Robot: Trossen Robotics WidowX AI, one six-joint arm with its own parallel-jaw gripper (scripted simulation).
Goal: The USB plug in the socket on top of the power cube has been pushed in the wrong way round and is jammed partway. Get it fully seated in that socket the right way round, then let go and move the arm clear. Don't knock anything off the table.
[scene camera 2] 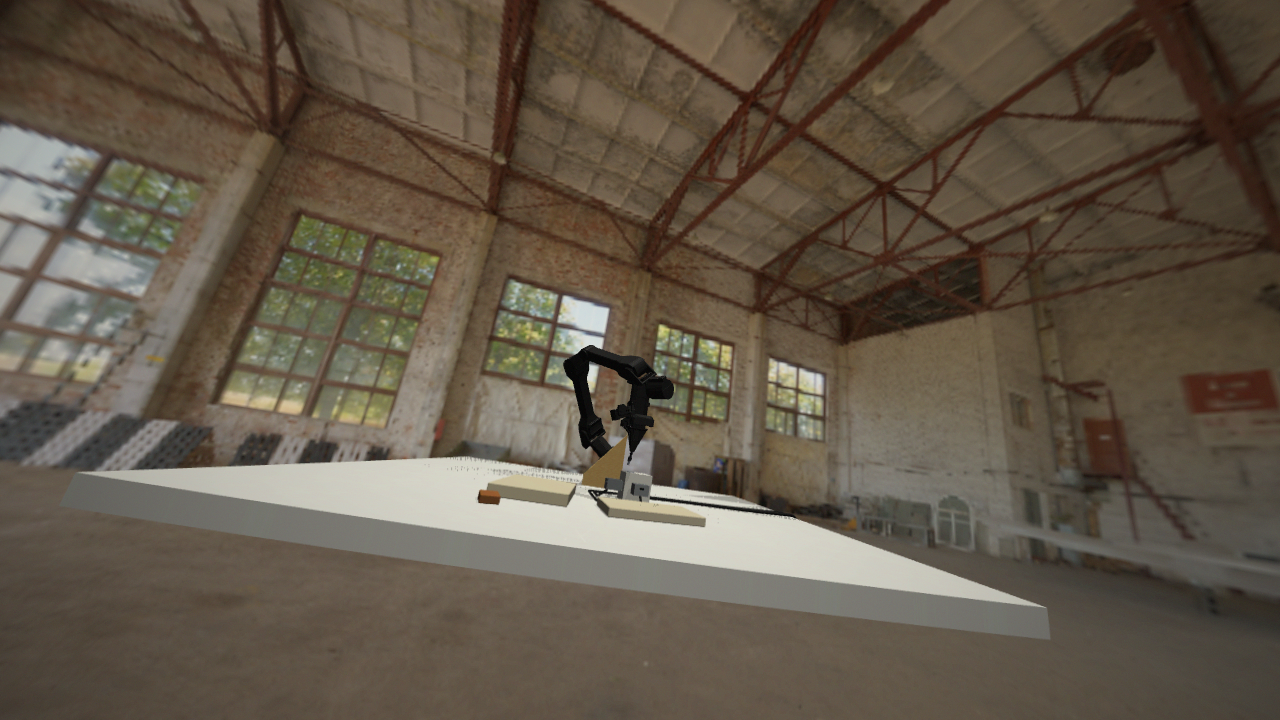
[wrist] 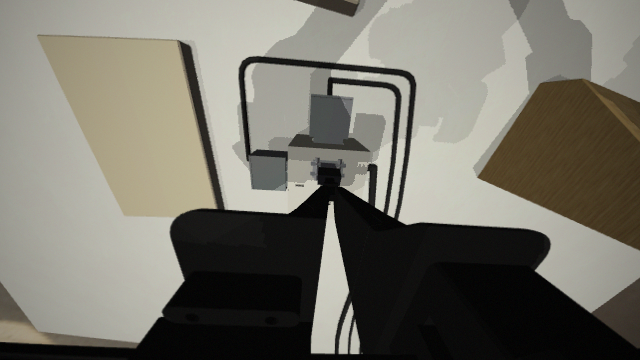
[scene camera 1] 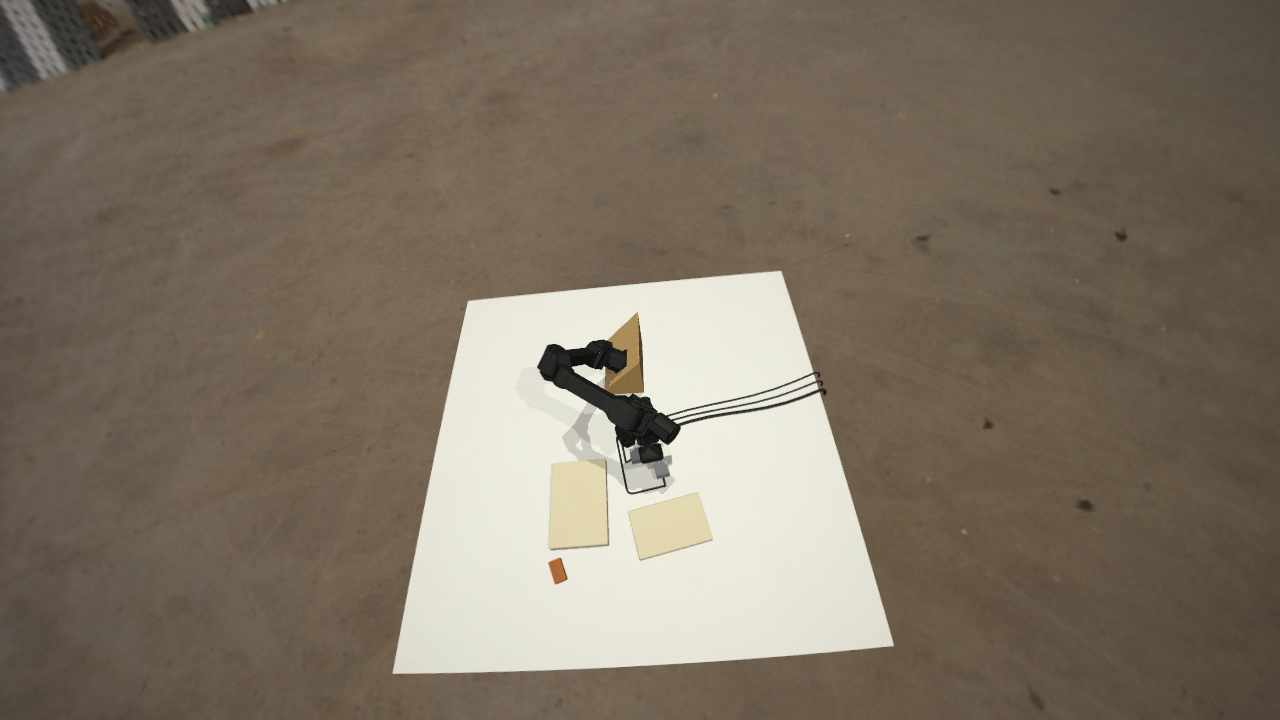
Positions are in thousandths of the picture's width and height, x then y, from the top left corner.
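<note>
A black USB plug is held in my gripper (scene camera 2: 493, 627), and I find that gripper again in the wrist view (wrist: 516, 535) and in scene camera 1 (scene camera 1: 506, 612). There is also a pale grey power cube (scene camera 2: 491, 665), which the wrist view has too (wrist: 473, 421).
</note>
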